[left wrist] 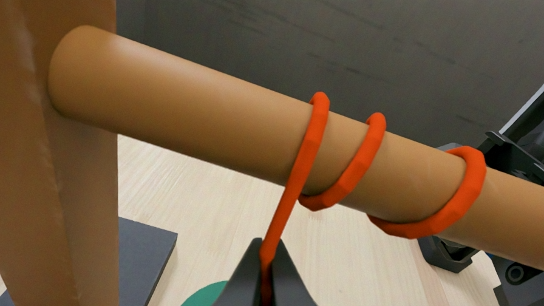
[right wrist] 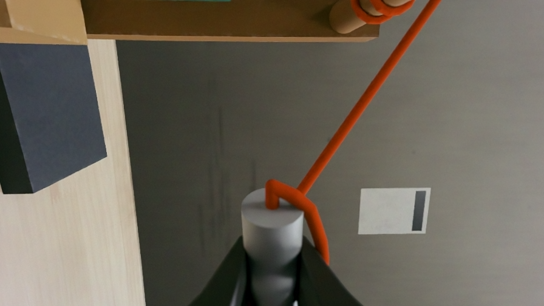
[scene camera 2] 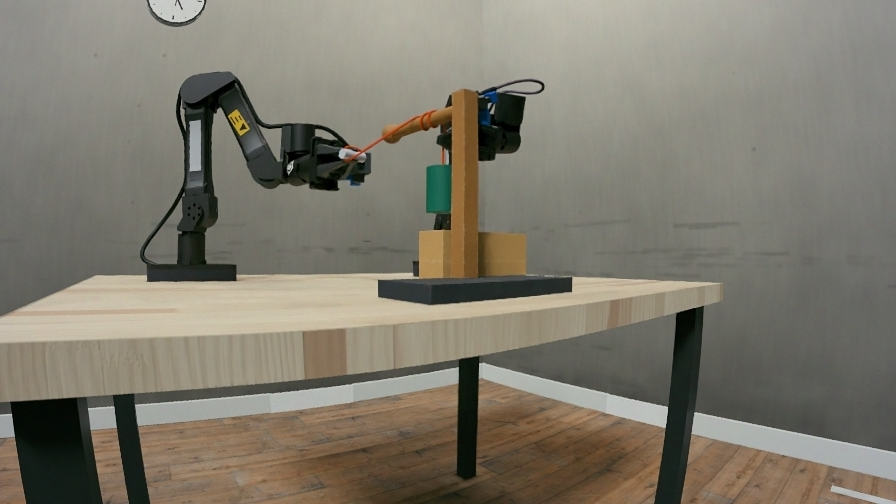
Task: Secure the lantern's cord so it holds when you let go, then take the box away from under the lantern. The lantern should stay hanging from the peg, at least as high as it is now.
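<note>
The green lantern (scene camera 2: 437, 189) (left wrist: 206, 296) hangs beside the post, with a gap above the tan box (scene camera 2: 504, 253) (right wrist: 47, 17). The orange cord (left wrist: 311, 140) (right wrist: 365, 102) is wound around the wooden peg (scene camera 2: 407, 130) (left wrist: 200, 100) in several turns and runs taut past its knobbed end. My left gripper (left wrist: 267, 250) is shut on the cord's lantern side just below the peg; the post partly hides it in scene camera 2. My right gripper (scene camera 2: 359, 160) (right wrist: 272, 248) is shut on the grey cylinder (right wrist: 273, 225) at the cord's other end, out beyond the peg's tip. Cord loops beside that cylinder.
The wooden post (scene camera 2: 464, 188) (left wrist: 55, 175) carries the peg and stands on a dark base (scene camera 2: 501, 289) (left wrist: 145, 255) (right wrist: 55, 115) near the table's edge. The box sits behind the post. The right arm reaches in from the left side of scene camera 2.
</note>
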